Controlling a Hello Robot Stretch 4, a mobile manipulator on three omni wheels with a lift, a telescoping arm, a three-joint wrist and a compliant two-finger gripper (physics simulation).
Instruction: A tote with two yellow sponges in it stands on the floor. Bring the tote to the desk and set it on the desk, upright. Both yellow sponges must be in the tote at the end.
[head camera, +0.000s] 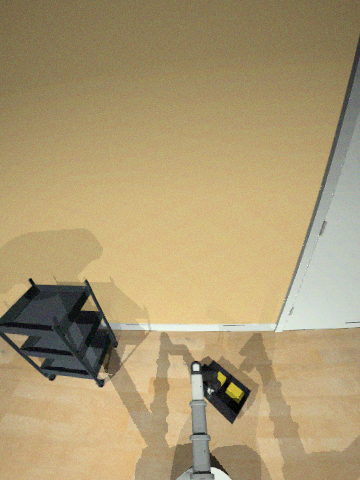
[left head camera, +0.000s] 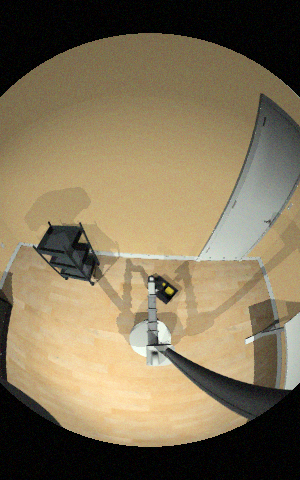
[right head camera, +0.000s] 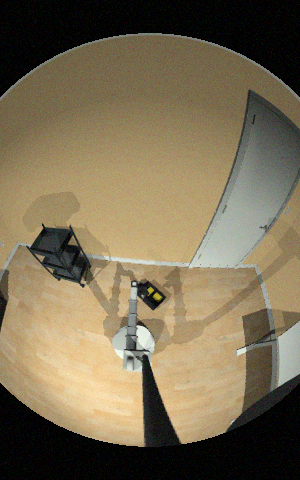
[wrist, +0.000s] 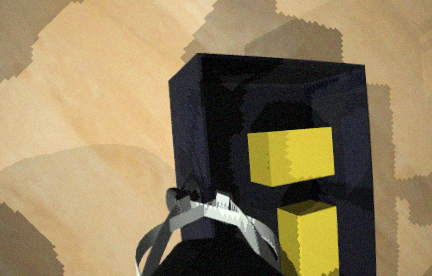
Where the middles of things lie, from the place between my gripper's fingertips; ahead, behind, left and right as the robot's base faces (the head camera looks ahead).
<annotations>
Right now the black tote (head camera: 229, 408) is 4 cm ahead of my hand, 8 cm to the right of it and 3 cm below it.
</annotations>
